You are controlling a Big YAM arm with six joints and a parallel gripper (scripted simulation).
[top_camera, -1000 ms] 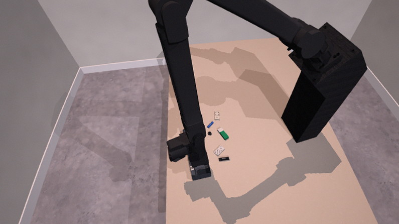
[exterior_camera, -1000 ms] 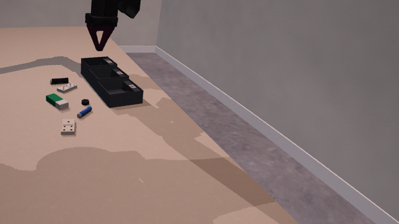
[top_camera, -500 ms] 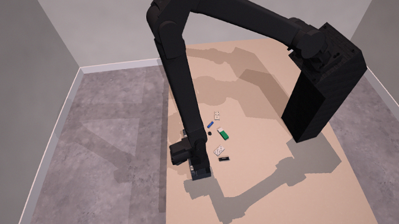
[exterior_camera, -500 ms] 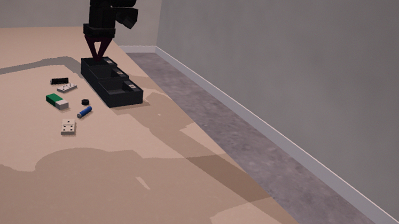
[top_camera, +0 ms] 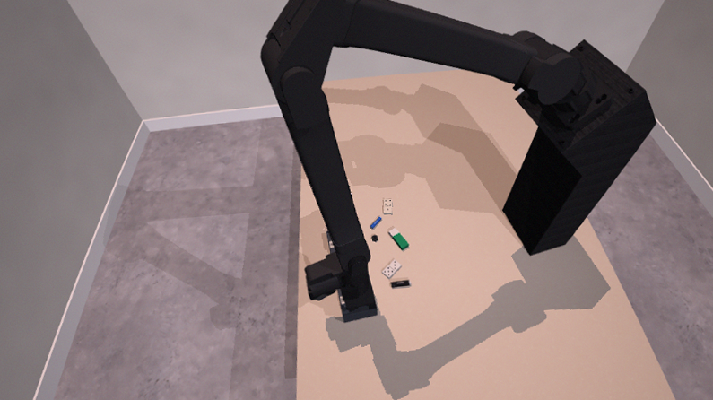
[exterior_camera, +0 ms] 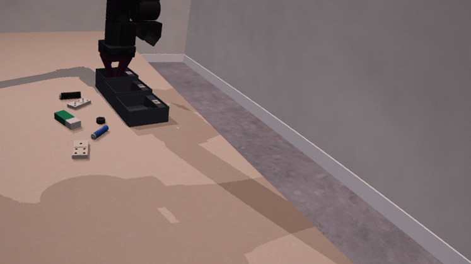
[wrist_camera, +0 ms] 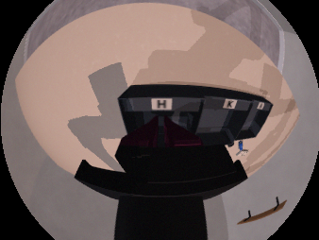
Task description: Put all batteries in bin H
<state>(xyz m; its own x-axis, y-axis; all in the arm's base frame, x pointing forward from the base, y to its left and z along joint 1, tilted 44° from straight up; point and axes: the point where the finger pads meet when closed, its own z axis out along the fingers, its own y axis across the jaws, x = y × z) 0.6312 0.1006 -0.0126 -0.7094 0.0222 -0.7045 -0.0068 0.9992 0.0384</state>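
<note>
Right now the blue battery is 22 cm to the right of my hand, 10 cm behind it and 2 cm below it. Also, from my hand: black button cell 17 cm to the right, 8 cm behind, 2 cm below; three joined black bins 8 cm to the right; black battery 12 cm behind, 2 cm to the right, 2 cm below.
</note>
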